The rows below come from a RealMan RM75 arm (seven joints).
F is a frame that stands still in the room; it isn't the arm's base.
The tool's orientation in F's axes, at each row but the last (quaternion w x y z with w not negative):
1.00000, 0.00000, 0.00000, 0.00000
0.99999, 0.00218, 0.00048, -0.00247
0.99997, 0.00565, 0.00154, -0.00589
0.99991, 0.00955, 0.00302, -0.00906
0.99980, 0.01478, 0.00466, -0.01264
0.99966, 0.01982, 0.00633, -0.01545
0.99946, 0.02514, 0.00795, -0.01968
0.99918, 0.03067, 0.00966, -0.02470
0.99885, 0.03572, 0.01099, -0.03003
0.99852, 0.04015, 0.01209, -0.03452
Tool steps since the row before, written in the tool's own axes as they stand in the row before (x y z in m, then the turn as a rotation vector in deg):
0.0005, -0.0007, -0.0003, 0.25, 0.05, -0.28
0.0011, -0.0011, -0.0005, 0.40, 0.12, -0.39
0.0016, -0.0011, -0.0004, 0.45, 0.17, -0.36
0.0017, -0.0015, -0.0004, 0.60, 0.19, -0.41
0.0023, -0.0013, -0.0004, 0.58, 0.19, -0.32
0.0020, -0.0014, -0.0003, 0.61, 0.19, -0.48
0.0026, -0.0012, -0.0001, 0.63, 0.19, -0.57
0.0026, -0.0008, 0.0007, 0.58, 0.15, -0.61
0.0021, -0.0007, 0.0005, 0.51, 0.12, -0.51
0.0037, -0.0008, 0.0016, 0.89, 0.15, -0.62
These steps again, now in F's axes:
0.0005, -0.0007, -0.0003, 0.25, 0.05, -0.28
0.0011, -0.0011, -0.0005, 0.40, 0.12, -0.39
0.0016, -0.0011, -0.0004, 0.45, 0.17, -0.36
0.0017, -0.0015, -0.0004, 0.60, 0.19, -0.41
0.0023, -0.0013, -0.0005, 0.58, 0.18, -0.32
0.0020, -0.0014, -0.0004, 0.61, 0.19, -0.48
0.0025, -0.0013, -0.0002, 0.63, 0.19, -0.57
0.0026, -0.0010, 0.0006, 0.58, 0.16, -0.61
0.0021, -0.0009, 0.0004, 0.51, 0.13, -0.51
0.0037, -0.0012, 0.0014, 0.88, 0.14, -0.63

